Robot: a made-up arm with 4 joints. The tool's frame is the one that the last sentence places. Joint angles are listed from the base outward.
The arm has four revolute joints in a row. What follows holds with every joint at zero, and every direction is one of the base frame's. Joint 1 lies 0.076 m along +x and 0.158 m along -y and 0.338 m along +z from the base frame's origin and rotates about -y. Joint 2 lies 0.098 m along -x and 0.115 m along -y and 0.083 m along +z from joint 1 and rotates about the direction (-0.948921, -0.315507, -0.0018). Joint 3 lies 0.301 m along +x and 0.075 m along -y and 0.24 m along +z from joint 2 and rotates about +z. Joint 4 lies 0.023 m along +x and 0.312 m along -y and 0.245 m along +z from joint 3 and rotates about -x. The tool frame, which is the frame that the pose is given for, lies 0.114 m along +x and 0.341 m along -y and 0.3 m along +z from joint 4; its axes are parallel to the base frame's.
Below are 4 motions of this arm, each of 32 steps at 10 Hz.
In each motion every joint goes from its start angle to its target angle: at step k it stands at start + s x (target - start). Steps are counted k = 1, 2, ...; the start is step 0. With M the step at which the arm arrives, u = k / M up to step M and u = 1 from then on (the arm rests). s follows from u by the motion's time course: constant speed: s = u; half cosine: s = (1 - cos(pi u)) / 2; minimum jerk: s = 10 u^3 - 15 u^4 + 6 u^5.
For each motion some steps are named. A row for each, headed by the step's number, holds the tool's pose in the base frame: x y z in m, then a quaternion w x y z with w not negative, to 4 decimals.
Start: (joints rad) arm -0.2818 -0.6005 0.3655 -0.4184
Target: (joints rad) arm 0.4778 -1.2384 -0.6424 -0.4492
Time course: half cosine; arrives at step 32
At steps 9, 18, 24, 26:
9: 0.5921 -1.2261 0.2048 0.8307 0.5336 0.1560 0.0286
18: 0.3256 -1.2217 0.0742 0.7747 0.6164 0.1072 -0.0917
24: 0.2110 -1.1643 -0.0120 0.7264 0.6628 0.1087 -0.1458
26: 0.1889 -1.1471 -0.0304 0.7144 0.6726 0.1126 -0.1566

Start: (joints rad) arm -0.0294 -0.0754 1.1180 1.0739
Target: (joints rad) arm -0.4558 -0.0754 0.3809 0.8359
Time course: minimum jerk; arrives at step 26
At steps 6, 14, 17, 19, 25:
6: 0.6234 -0.4027 1.2965 0.7727 -0.3879 -0.2348 0.4442
14: 0.8289 -0.5346 1.1551 0.8681 -0.3458 -0.0372 0.3542
17: 0.8857 -0.5924 1.0893 0.8906 -0.3304 0.0440 0.3094
19: 0.9091 -0.6226 1.0547 0.8986 -0.3231 0.0861 0.2842
25: 0.9313 -0.6580 1.0144 0.9047 -0.3152 0.1354 0.2528

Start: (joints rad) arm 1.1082 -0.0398 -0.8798 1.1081
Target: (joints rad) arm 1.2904 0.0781 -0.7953 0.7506
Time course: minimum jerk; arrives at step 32
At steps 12, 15, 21, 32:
12: -0.8068 -0.6149 0.8487 0.7786 -0.1680 -0.2665 -0.5427
15: -0.8405 -0.6165 0.8054 0.7733 -0.1445 -0.3013 -0.5388
21: -0.8980 -0.6210 0.7137 0.7592 -0.0990 -0.3696 -0.5265
32: -0.9291 -0.6249 0.6489 0.7471 -0.0694 -0.4147 -0.5147

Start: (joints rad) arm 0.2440 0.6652 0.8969 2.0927
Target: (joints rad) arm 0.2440 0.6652 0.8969 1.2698
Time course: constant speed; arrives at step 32
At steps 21, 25, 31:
21: 0.0120 0.2559 1.1498 0.3468 -0.8610 -0.3016 0.2179
25: 0.0227 0.2556 1.1952 0.3906 -0.8420 -0.2900 0.2332
31: 0.0445 0.2485 1.2614 0.4544 -0.8094 -0.2712 0.2548

